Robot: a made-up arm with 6 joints.
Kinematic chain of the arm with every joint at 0, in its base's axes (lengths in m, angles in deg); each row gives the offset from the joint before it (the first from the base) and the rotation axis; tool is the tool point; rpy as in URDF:
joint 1: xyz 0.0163 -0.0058 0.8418 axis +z
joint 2: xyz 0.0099 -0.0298 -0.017 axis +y
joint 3: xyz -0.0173 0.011 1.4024 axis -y
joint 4: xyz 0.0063 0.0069 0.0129 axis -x
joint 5: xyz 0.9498 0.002 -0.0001 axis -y
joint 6: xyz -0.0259 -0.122 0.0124 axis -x
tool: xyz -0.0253 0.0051 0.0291 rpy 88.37 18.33 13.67
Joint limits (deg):
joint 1: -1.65..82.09
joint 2: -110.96..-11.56
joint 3: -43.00..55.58
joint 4: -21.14..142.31
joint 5: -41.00..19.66
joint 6: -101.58..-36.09
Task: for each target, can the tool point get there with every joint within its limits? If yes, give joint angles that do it. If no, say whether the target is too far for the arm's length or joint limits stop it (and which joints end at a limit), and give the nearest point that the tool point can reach.
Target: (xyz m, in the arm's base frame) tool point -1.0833 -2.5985 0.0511
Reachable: no: too far | nearest point -0.8607 -2.0736 0.3655 | short by 0.651 m
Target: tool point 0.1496 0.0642 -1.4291
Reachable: no: joint limits stop it (at a limit: joint 1, joint 2, joint 3, joint 4, joint 5, joint 6) | nearest point 0.0386 -0.9283 1.1273 | short by 2.745 m
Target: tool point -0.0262 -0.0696 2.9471
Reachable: yes | joints 59.46 -21.36 30.31 79.66 -22.26 -73.34
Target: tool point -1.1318 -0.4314 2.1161
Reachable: yes | joints 24.70 -73.61 1.25 121.53 -15.04 -86.13
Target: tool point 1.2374 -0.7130 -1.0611
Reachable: no: joint limits stop it (at a limit: joint 1, joint 2, joint 3, joint 4, joint 5) | nearest point 0.0388 -0.9291 1.1273 | short by 2.504 m
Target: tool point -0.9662 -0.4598 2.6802
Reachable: yes | joints 18.48 -46.65 39.82 33.31 9.90 -60.32
